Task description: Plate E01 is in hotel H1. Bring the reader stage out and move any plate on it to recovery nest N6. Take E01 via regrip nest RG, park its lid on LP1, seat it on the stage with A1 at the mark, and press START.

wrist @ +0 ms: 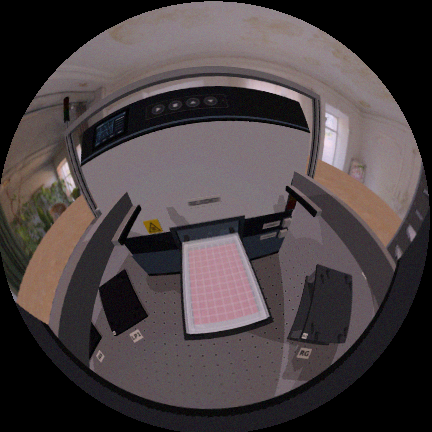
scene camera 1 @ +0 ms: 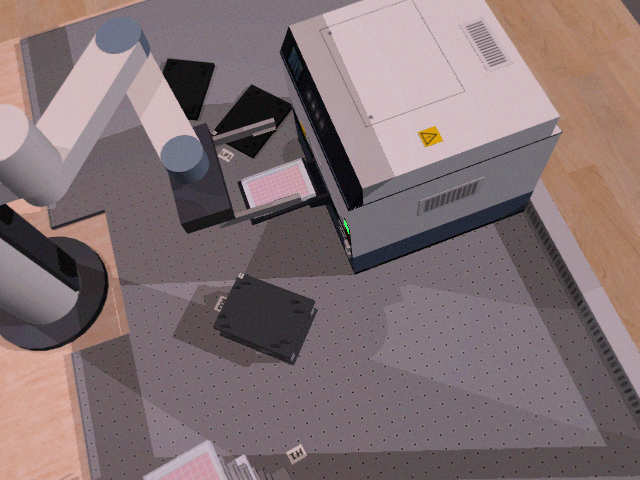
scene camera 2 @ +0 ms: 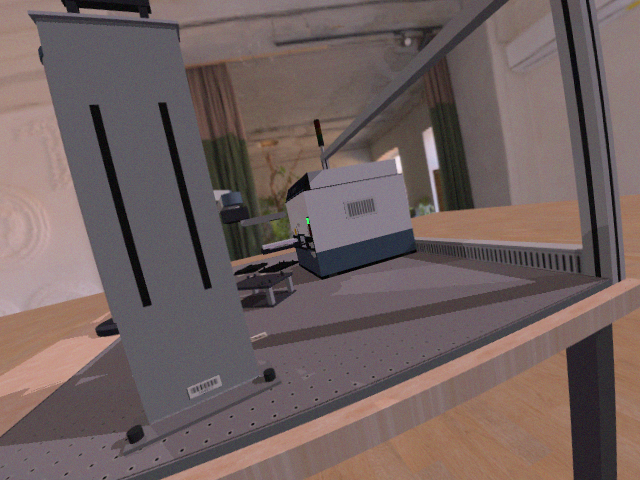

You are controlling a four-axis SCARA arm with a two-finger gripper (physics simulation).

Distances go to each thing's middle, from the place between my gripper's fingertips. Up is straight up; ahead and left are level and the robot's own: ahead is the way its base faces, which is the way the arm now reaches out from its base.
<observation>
I see the reader stage (wrist: pixel 193 336) 20 mm behind my hand, 10 mm to the left of it and 120 mm below it. Round my hand: dark button strip (wrist: pixel 214 100) (70 mm ahead, 20 mm to the left, 90 mm above).
</observation>
